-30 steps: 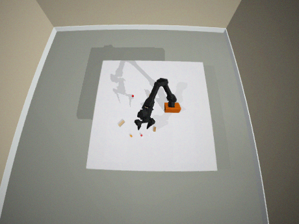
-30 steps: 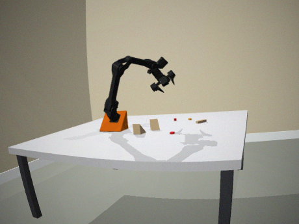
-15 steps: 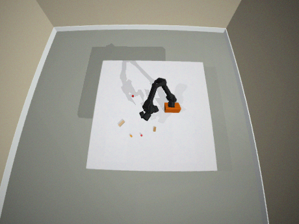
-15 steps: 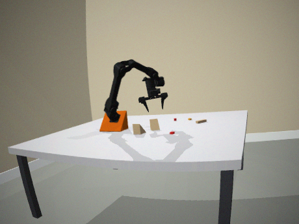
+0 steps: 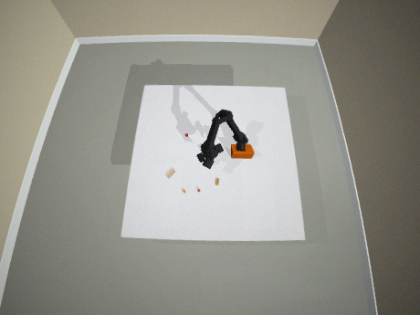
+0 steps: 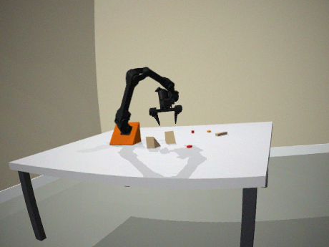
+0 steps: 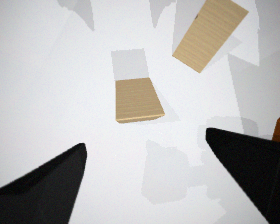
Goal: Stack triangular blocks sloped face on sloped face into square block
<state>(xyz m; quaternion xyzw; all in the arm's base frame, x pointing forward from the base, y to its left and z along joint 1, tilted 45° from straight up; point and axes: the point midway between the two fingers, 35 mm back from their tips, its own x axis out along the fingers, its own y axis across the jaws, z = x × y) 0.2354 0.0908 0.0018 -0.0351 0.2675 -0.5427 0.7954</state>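
Right now my gripper tip is 2 cm short of the block, 3 cm to the left of it and 8 cm above it. The rest, counted from my gripper tip: orange bit 16 cm ahead, 28 cm to the left, 9 cm below; then tan bar 27 cm ahead, 16 cm to the left, 9 cm below.
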